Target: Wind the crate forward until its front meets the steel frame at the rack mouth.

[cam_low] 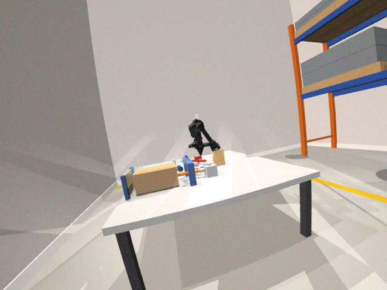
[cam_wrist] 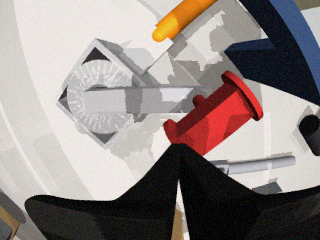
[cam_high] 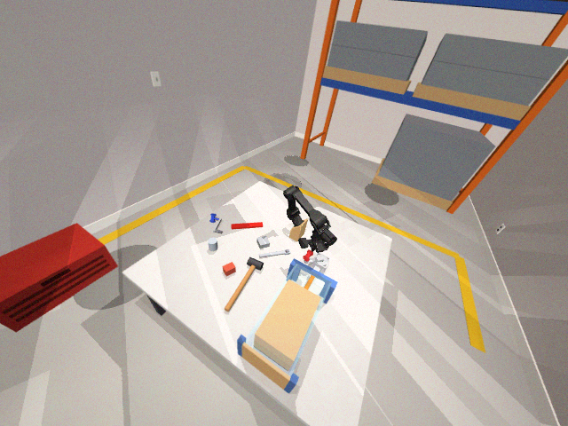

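My gripper tip is now 3 cm short of the red knob, 1 cm to the left of it and 3 cm above it. Also, from my gripper tip: grey hand winch 7 cm behind, 5 cm to the left, 14 cm below; frame 10 cm ahead, 8 cm to the left, 6 cm below; red-knobbed winch handle 2 cm to the left, 6 cm below.
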